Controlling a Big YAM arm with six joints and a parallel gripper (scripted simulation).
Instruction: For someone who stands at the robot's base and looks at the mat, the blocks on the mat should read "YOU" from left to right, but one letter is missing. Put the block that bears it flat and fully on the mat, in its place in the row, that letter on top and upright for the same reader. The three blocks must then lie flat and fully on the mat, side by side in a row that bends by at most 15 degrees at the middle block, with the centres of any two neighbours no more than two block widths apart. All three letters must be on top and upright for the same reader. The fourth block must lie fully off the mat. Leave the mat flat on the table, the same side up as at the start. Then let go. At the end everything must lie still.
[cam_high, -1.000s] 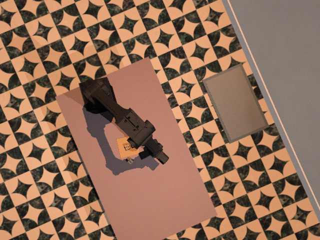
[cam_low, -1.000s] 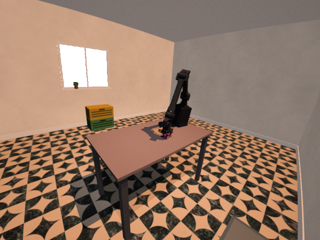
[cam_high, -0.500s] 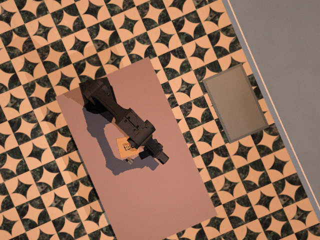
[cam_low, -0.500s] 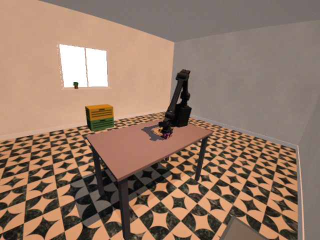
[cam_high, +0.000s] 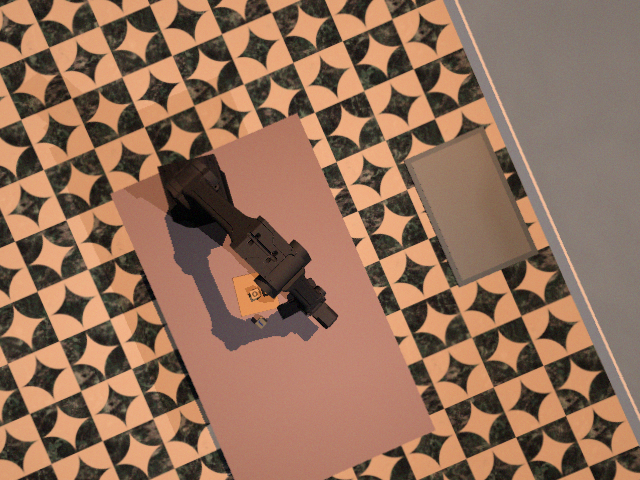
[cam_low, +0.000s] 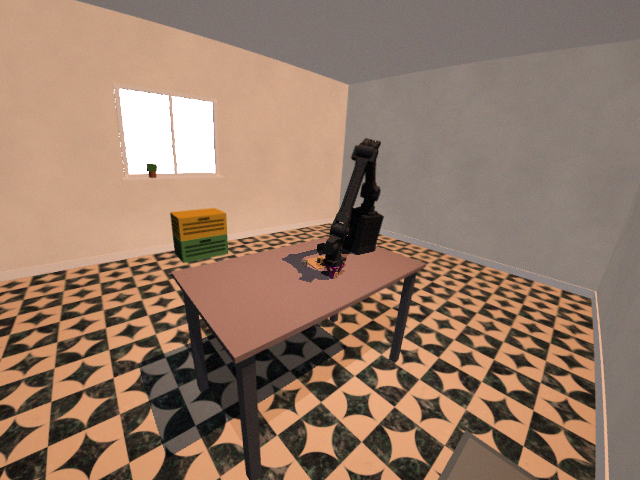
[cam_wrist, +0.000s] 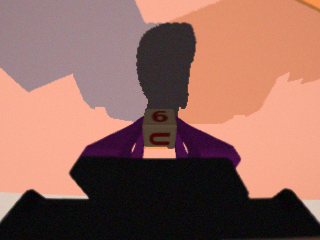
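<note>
The O block lies 100 mm behind my hand, 160 mm to the right of it and 10 mm above it. From my hand the other things lie so: Y block: 90 mm behind, 120 mm to the right, 10 mm above; then U block: 10 mm above; then mat: 100 mm behind, 160 mm to the right, 10 mm below.
</note>
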